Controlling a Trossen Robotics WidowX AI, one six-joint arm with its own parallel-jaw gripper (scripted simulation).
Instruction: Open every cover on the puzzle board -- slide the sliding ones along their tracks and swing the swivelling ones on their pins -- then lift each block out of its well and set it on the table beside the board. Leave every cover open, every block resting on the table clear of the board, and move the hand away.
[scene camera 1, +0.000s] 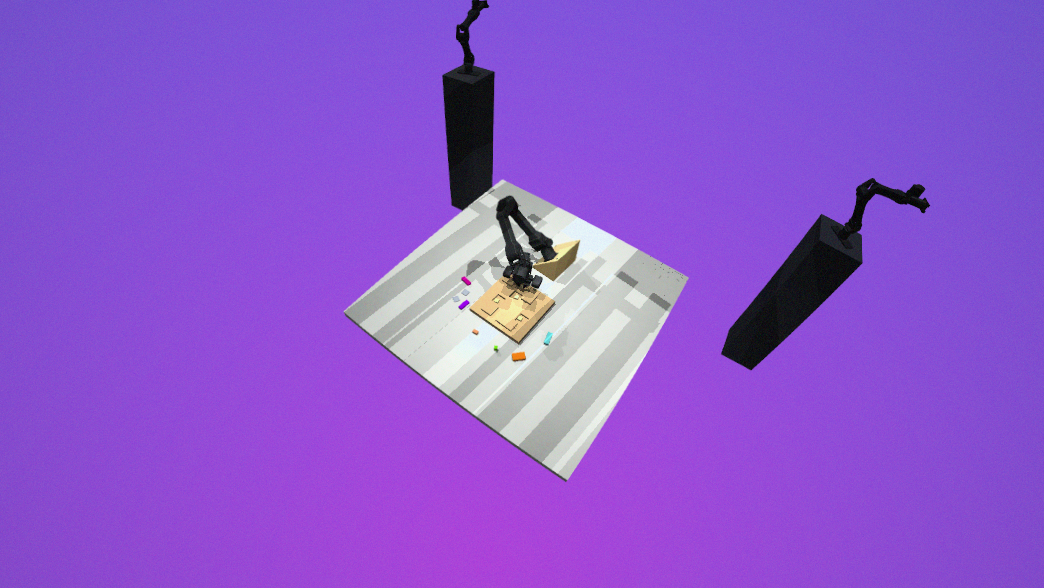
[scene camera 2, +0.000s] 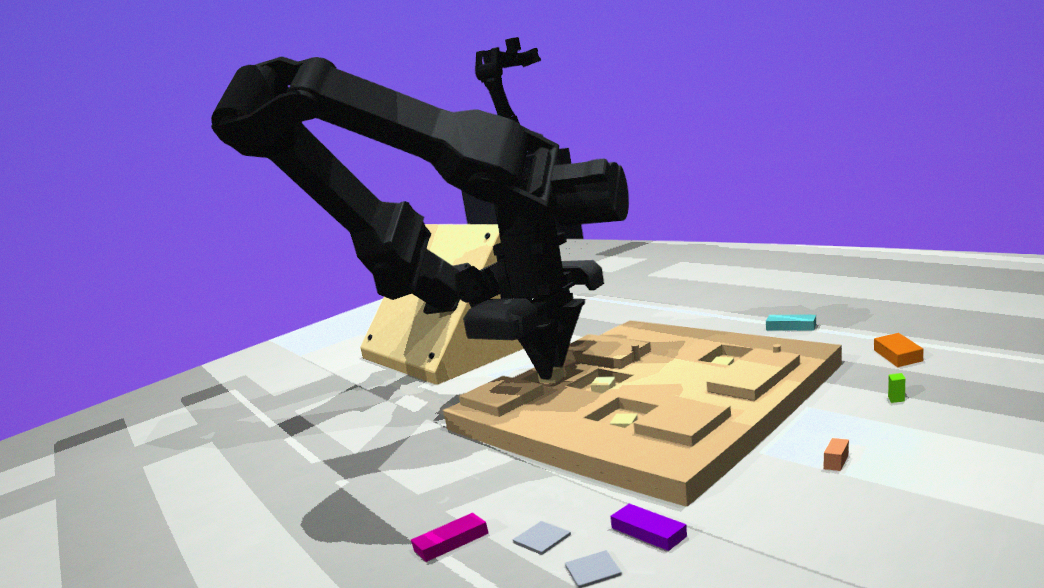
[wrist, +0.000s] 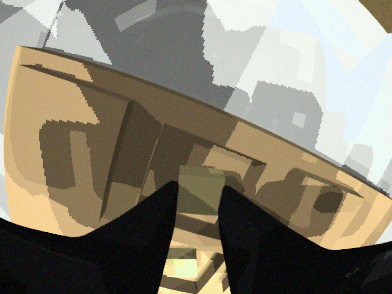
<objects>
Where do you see a wooden puzzle board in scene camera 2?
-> At 568, 427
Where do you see the gripper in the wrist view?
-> At 198, 192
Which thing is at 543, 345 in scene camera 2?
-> The gripper.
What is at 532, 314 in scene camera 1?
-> A wooden puzzle board.
</objects>
